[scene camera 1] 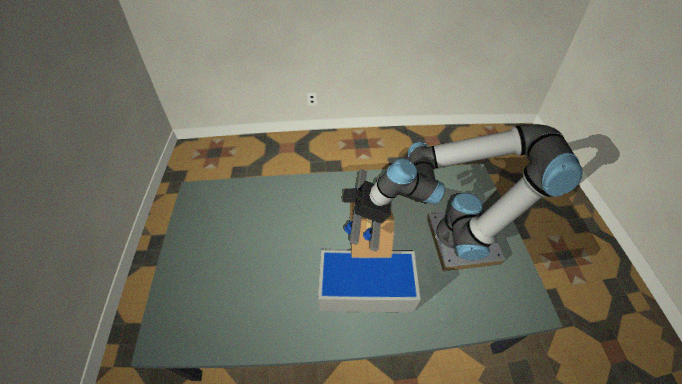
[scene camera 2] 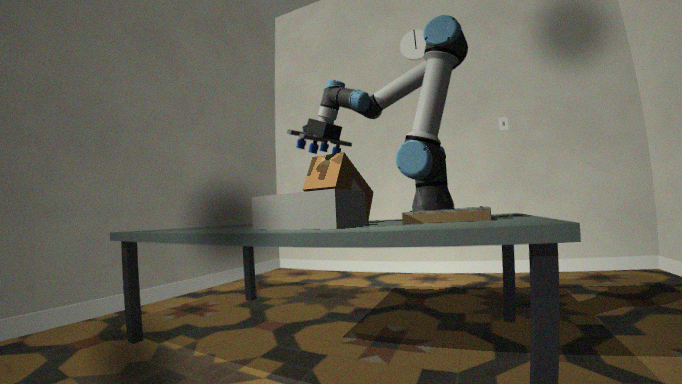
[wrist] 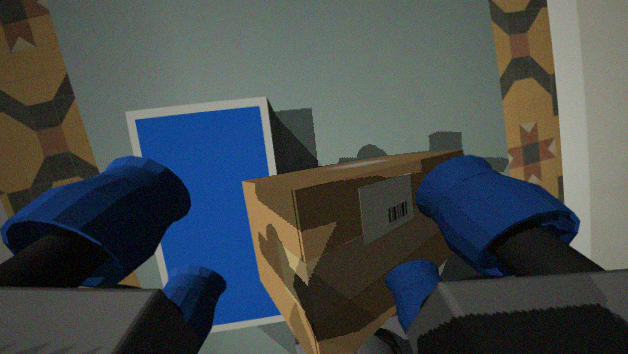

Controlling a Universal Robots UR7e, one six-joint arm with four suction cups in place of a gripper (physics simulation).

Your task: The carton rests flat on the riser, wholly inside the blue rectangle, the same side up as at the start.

My suction head (wrist: 126, 210) holds nothing. The cup is 20 cm from the middle of a brown carton (scene camera 2: 334, 171), above it. I also see a grey riser (scene camera 2: 333, 208).
The brown carton also shows in scene camera 1 (scene camera 1: 362, 250) and in the wrist view (wrist: 325, 238).
